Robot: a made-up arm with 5 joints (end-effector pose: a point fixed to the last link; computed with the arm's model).
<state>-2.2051 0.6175 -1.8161 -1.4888 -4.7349</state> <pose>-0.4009 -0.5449 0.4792 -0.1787 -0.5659 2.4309</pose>
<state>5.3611 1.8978 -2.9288 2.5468 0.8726</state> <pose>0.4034 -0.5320 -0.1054 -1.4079 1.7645 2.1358</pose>
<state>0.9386 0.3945 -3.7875 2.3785 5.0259</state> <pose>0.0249 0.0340 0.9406 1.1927 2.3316 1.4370</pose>
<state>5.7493 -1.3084 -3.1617 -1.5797 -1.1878</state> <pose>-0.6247 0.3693 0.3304 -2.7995 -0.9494 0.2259</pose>
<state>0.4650 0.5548 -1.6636 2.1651 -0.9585</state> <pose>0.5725 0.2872 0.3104 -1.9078 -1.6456 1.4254</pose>
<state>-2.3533 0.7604 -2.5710 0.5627 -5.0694</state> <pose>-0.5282 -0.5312 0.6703 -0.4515 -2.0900 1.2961</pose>
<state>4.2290 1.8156 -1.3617 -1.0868 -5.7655</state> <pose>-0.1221 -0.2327 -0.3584 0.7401 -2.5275 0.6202</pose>
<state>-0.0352 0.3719 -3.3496 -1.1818 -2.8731</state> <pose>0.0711 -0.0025 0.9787 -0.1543 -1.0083 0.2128</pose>
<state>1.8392 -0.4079 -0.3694 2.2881 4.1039</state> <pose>-0.0691 0.2513 0.2671 0.9052 -1.9305 1.9790</pose>
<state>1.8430 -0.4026 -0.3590 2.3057 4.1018</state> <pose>-0.0690 0.2473 0.2633 0.8957 -1.8957 2.0123</pose>
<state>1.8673 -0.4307 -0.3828 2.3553 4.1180</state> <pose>-0.0762 0.2493 0.2813 0.9118 -1.9097 2.0329</pose>
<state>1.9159 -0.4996 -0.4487 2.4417 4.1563</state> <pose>-0.0912 0.2536 0.3280 0.9609 -1.9861 2.0305</pose>
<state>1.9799 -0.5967 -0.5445 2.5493 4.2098</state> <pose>-0.1078 0.2486 0.3972 1.0343 -2.1097 1.9932</pose>
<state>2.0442 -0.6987 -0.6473 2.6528 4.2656</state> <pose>-0.1171 0.2286 0.4715 -1.1020 2.2236 -1.8998</pose>
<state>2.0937 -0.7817 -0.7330 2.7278 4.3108</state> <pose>-0.1165 0.2021 0.5309 -1.1265 2.2608 -1.7492</pose>
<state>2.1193 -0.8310 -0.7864 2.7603 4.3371</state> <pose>-0.1119 0.1831 0.5653 -1.1438 2.2976 -1.6441</pose>
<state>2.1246 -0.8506 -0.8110 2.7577 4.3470</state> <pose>-0.1087 0.1758 0.5794 -1.1537 2.3310 -1.5806</pose>
